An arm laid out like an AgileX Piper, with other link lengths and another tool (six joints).
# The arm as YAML. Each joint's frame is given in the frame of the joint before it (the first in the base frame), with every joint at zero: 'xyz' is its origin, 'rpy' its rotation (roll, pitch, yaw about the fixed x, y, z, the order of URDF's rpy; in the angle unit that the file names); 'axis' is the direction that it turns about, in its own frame. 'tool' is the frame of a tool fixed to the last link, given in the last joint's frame.
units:
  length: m
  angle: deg
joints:
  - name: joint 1
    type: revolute
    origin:
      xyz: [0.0, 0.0, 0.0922]
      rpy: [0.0, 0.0, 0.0]
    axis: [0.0, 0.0, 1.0]
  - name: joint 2
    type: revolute
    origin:
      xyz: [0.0, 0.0, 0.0]
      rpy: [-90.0, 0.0, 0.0]
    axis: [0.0, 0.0, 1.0]
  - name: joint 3
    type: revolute
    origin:
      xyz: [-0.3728, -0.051, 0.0]
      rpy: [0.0, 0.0, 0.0]
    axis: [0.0, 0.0, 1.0]
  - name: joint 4
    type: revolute
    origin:
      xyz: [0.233, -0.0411, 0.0]
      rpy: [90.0, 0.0, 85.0]
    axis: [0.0, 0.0, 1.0]
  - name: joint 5
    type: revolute
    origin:
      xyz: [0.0, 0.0, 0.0]
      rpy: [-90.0, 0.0, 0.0]
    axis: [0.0, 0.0, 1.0]
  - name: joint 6
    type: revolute
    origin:
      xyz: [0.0, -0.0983, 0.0]
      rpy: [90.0, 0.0, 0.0]
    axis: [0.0, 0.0, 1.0]
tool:
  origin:
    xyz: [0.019, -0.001, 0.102]
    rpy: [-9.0, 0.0, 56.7]
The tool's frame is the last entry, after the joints.
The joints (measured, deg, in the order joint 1, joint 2, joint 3, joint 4, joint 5, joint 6), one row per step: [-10.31, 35.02, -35.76, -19.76, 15.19, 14.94]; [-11.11, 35.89, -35.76, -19.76, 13.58, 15.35]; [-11.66, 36.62, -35.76, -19.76, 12.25, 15.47]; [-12.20, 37.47, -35.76, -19.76, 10.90, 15.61]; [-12.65, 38.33, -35.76, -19.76, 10.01, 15.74]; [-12.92, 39.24, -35.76, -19.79, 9.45, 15.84]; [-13.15, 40.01, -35.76, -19.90, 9.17, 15.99]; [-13.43, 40.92, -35.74, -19.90, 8.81, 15.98]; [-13.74, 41.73, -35.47, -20.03, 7.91, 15.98]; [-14.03, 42.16, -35.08, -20.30, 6.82, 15.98]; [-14.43, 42.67, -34.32, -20.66, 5.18, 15.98]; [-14.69, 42.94, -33.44, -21.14, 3.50, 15.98]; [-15.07, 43.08, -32.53, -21.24, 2.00, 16.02]
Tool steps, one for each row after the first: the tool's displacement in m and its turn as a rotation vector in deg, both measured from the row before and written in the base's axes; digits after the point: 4 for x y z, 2 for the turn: [0.0049, -0.0011, 0.0028, 0.22, -0.73, -0.32]; [0.0041, -0.0008, 0.0023, -0.02, -0.54, -0.12]; [0.0047, -0.0009, 0.0019, 0.02, -0.44, -0.10]; [0.0043, -0.0012, 0.0003, 0.11, -0.01, -0.17]; [0.0043, -0.0012, -0.0009, 0.14, 0.35, -0.09]; [0.0034, -0.0012, -0.0014, 0.15, 0.48, -0.16]; [0.0041, -0.0014, -0.0019, 0.13, 0.58, -0.16]; [0.0040, -0.0010, -0.0017, -0.07, 0.26, 0.00]; [0.0025, -0.0005, -0.0008, -0.30, -0.14, 0.09]; [0.0030, -0.0004, -0.0021, -0.39, -0.18, 0.19]; [0.0020, 0.0004, -0.0021, -0.53, -0.30, 0.37]; [0.0011, 0.0003, -0.0026, -0.10, -0.33, 0.16]
